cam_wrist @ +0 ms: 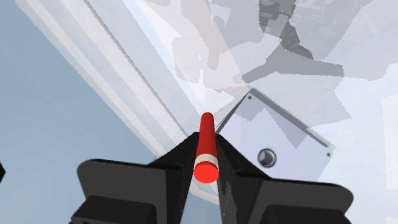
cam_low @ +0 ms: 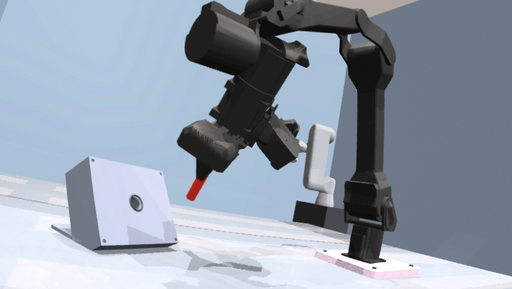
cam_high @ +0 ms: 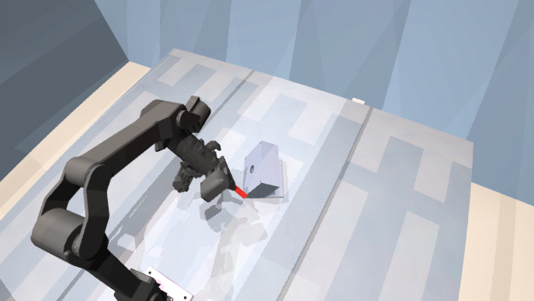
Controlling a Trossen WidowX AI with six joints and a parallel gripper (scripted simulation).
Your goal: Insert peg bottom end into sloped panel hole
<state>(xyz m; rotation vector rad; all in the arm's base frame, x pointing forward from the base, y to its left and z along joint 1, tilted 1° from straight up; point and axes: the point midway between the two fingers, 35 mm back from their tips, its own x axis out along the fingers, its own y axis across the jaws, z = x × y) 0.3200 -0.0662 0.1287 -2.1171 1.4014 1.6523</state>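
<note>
Now: the grey sloped panel 9 cm ahead of my gripper tip, 6 cm below it and 3 cm to the right of it. Round my gripper tip: red round peg 1 cm to the left, 1 cm above.
</note>
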